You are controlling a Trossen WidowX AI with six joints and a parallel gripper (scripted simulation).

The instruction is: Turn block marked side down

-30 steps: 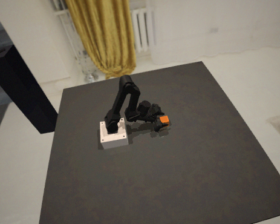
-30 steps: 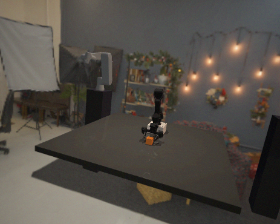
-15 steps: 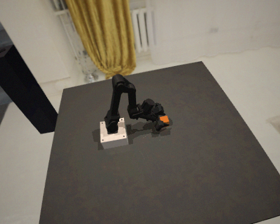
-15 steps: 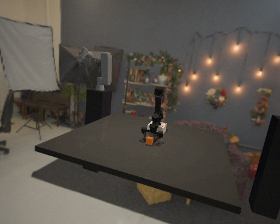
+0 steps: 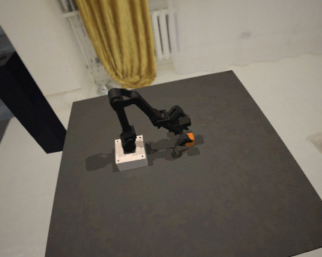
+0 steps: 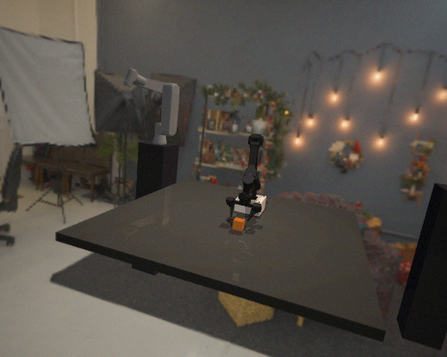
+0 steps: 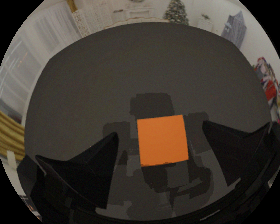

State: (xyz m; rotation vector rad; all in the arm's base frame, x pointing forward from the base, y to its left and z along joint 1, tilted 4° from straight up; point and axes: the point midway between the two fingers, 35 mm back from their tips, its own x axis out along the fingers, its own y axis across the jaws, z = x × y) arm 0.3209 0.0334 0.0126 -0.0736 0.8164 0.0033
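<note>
Now: the orange block 3 cm below my gripper tip and 2 cm behind it.
</note>
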